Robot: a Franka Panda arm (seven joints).
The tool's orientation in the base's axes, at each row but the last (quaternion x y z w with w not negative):
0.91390, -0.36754, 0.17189, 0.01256
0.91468, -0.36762, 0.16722, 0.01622
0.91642, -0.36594, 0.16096, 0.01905
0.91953, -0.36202, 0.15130, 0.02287
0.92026, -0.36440, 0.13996, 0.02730
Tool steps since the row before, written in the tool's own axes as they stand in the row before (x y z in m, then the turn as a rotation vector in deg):
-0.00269, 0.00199, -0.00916, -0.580, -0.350, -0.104
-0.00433, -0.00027, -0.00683, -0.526, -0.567, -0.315
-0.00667, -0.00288, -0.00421, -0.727, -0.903, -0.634
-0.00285, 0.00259, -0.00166, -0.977, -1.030, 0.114
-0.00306, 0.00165, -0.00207, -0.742, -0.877, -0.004
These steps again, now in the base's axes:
-0.00594, 0.00171, 0.00754, -0.184, 0.658, -0.054
-0.00474, 0.00413, 0.00509, -0.063, 0.812, 0.183
-0.00377, 0.00718, 0.00217, -0.062, 1.240, 0.451
-0.00415, 0.00022, 0.00057, 0.047, 1.385, -0.327
-0.00374, 0.00113, 0.00105, 0.078, 1.135, -0.157

